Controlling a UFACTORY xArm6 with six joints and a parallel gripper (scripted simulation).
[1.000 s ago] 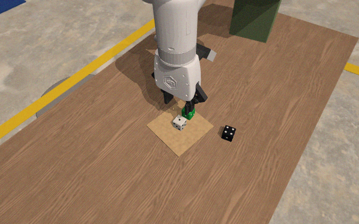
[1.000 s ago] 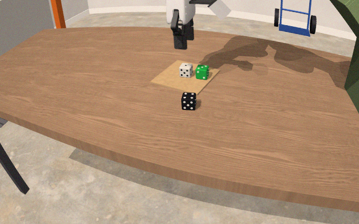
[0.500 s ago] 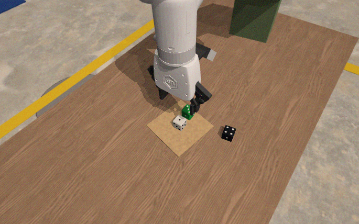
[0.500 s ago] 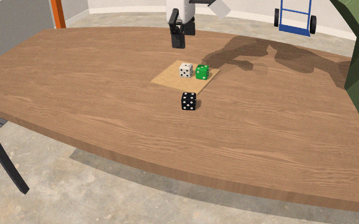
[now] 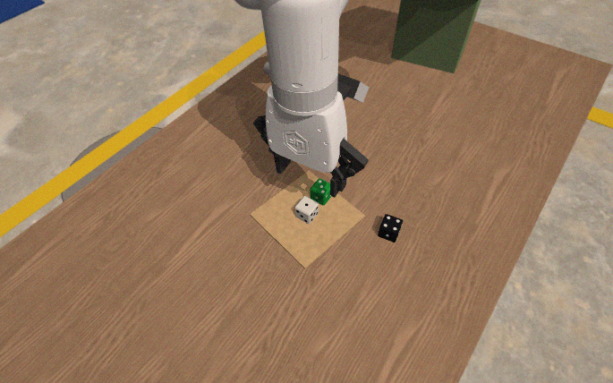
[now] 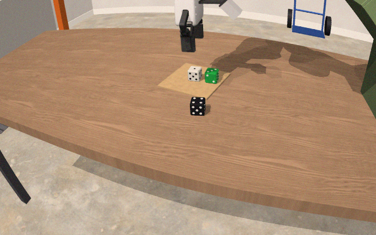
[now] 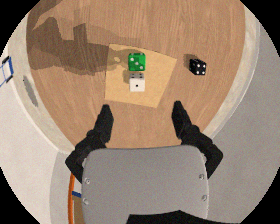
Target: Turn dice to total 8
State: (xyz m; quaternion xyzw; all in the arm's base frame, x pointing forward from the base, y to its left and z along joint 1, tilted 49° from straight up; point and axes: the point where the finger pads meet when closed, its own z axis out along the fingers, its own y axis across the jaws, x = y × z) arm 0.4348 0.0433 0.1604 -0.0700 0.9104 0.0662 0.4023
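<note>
Right now the black die is 7 cm behind my hand, 12 cm to the left of it and 10 cm below it. From my hand the other things lie so: tan mat (1 cm to the right, 11 cm below); white die (1 cm to the right, 10 cm below); green die (4 cm behind, 1 cm to the right, 10 cm below).
</note>
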